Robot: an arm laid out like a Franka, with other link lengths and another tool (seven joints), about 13 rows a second.
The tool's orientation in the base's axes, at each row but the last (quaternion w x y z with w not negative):
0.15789, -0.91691, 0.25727, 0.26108
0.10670, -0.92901, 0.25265, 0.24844
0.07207, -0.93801, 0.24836, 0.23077
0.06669, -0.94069, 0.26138, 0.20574
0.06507, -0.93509, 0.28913, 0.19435
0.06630, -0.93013, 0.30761, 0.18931
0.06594, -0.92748, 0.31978, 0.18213
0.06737, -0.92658, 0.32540, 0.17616
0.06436, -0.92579, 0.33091, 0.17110
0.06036, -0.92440, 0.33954, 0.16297
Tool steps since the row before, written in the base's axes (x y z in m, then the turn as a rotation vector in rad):
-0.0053, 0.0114, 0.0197, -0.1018, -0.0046, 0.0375
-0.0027, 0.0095, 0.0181, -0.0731, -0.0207, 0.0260
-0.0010, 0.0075, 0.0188, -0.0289, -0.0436, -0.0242
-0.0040, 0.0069, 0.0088, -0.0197, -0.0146, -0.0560
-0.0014, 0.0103, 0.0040, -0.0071, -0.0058, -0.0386
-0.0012, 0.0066, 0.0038, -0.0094, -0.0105, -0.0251
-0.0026, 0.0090, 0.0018, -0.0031, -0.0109, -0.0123
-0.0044, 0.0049, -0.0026, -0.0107, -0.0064, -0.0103
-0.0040, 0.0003, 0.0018, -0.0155, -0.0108, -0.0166
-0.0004, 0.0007, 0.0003, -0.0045, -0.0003, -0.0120
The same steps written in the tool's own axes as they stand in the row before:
-0.0193, -0.0094, -0.0091, -0.0937, 0.0544, 0.0080
-0.0153, -0.0080, -0.0113, -0.0595, 0.0539, 0.0009
-0.0128, -0.0064, -0.0143, 0.0080, 0.0527, 0.0220
-0.0100, -0.0040, -0.0050, 0.0151, 0.0237, 0.0543
-0.0080, -0.0077, -0.0008, 0.0131, 0.0092, 0.0363
-0.0060, -0.0046, -0.0015, 0.0087, 0.0142, 0.0235
-0.0077, -0.0055, 0.0013, 0.0086, 0.0106, 0.0097
-0.0051, -0.0010, 0.0048, -0.0002, 0.0118, 0.0111
-0.0037, 0.0023, -0.0005, 0.0011, 0.0183, 0.0172
-0.0008, -0.0003, 0.0000, 0.0011, 0.0032, 0.0124

